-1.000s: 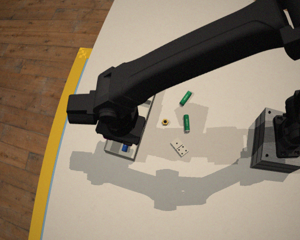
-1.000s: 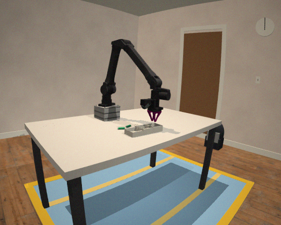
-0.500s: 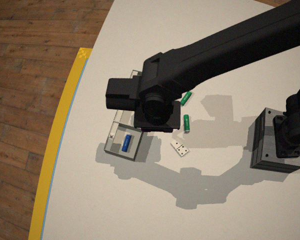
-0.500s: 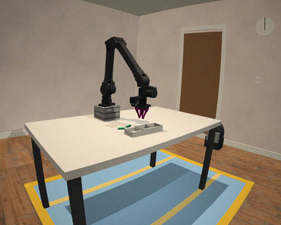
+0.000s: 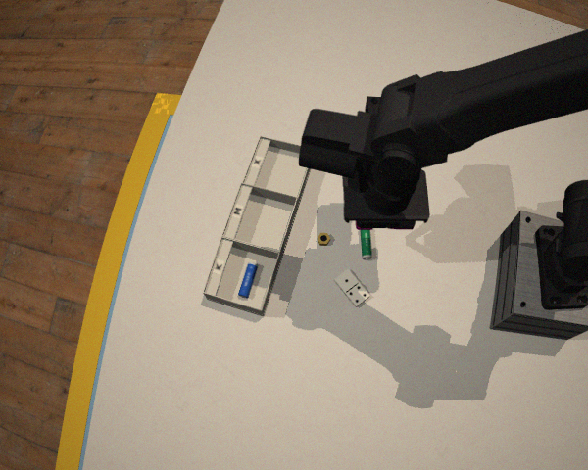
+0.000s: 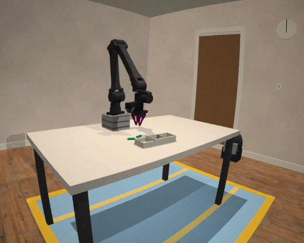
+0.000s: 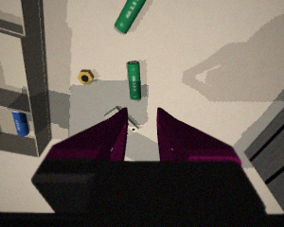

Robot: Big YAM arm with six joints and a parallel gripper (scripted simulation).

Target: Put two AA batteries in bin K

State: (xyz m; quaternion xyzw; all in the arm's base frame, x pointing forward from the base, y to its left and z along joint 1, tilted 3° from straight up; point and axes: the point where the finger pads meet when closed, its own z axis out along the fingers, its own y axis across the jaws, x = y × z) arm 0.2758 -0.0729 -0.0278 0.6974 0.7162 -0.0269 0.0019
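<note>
Right now the brass hex nut is 80 mm below my hand and 70 mm ahead of it. Also, from my hand: white domino 80 mm below, 70 mm to the left, 30 mm ahead; bin 160 mm ahead, 60 mm below, 20 mm to the right; blue AA battery 170 mm ahead, 70 mm below, 60 mm to the left.
</note>
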